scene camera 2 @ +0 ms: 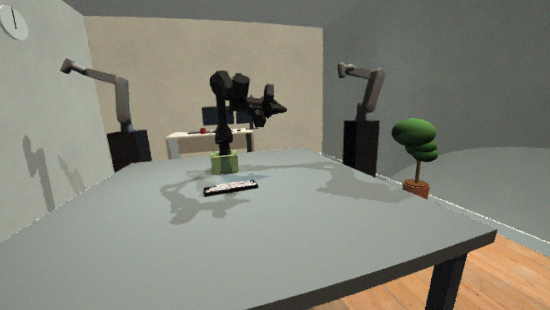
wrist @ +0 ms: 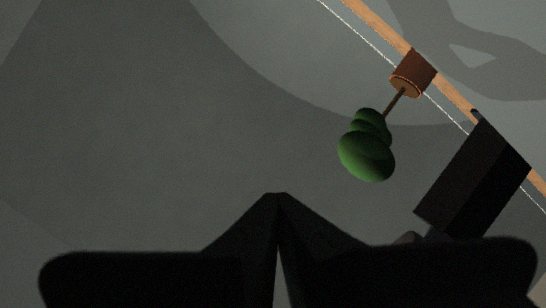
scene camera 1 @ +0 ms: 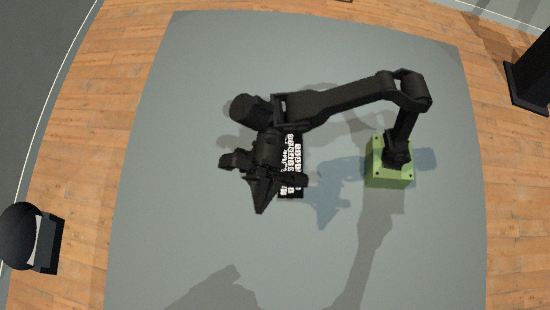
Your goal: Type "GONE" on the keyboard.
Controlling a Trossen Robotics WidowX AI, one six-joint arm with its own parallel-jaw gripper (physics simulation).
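Where they show: gripper, fingertip midpoint: (scene camera 2: 286,110) (wrist: 275,203) (scene camera 1: 258,214); arm's base, origin of the base link: (scene camera 2: 225,153) (scene camera 1: 392,159).
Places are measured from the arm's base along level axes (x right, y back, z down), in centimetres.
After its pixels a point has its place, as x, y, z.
Observation:
The keyboard (scene camera 1: 298,165) @(-4.3, -27.2, 7.8) (scene camera 2: 231,187) @(-3.8, -31.4, 8.1) is a narrow black board with white keys, lying flat on the grey table. In scene camera 1 the arm covers part of it, and single letters are too small to read. It does not show in the wrist view. My gripper (scene camera 1: 259,212) @(-27.4, -33.6, -22.1) (scene camera 2: 285,109) @(-27.4, -33.6, -22.1) (wrist: 275,203) @(-27.4, -33.6, -22.1) is shut, its fingertips together with nothing between them. It is held high above the table, pointing sideways rather than down. In scene camera 1 its tips appear to the left of the keyboard's lower end.
The arm's green base block (scene camera 1: 390,175) @(-5.3, -0.2, -0.1) (scene camera 2: 224,163) @(0.4, -6.3, 3.9) stands on the grey table (scene camera 1: 200,240) @(-32.4, -50.6, 9.5) (scene camera 2: 150,260) @(13.2, -69.0, 9.5), near the keyboard. Beyond the table are a potted plant (scene camera 2: 414,132) (wrist: 367,155), black pedestals (scene camera 2: 361,145) (wrist: 470,180) with other arms, and a desk with monitors.

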